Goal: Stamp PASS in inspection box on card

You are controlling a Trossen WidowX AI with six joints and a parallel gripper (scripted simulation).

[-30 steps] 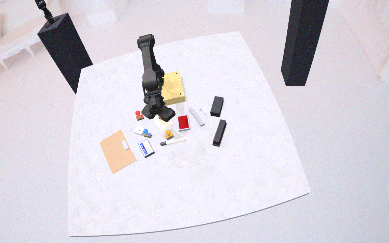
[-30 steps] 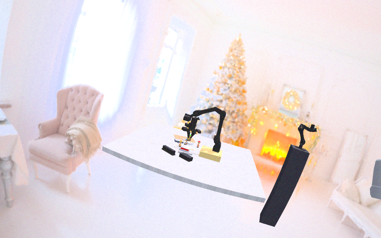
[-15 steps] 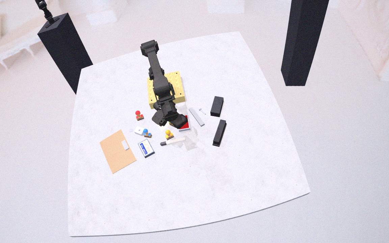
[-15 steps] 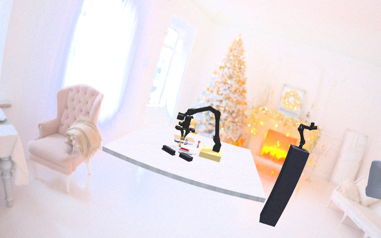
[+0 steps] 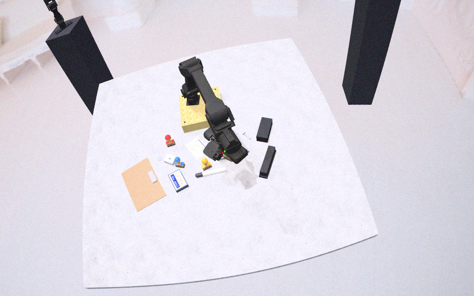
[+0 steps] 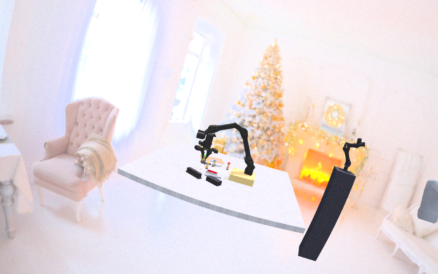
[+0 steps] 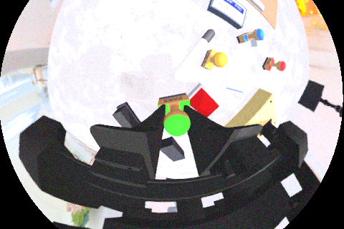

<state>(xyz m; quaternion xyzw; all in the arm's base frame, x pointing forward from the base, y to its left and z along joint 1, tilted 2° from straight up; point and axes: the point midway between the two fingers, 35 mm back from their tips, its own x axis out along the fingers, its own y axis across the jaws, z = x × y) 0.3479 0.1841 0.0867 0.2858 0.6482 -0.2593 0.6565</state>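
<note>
Now: the red ink pad 90 mm behind my gripper tip, 30 mm to the right of it and 90 mm below it. The rest, counted from my gripper tip: orange-knobbed stamp: 10 mm behind, 100 mm to the right, 80 mm below; marker: 30 mm ahead, 100 mm to the right, 90 mm below; green-knobbed stamp: right at my gripper tip.
</note>
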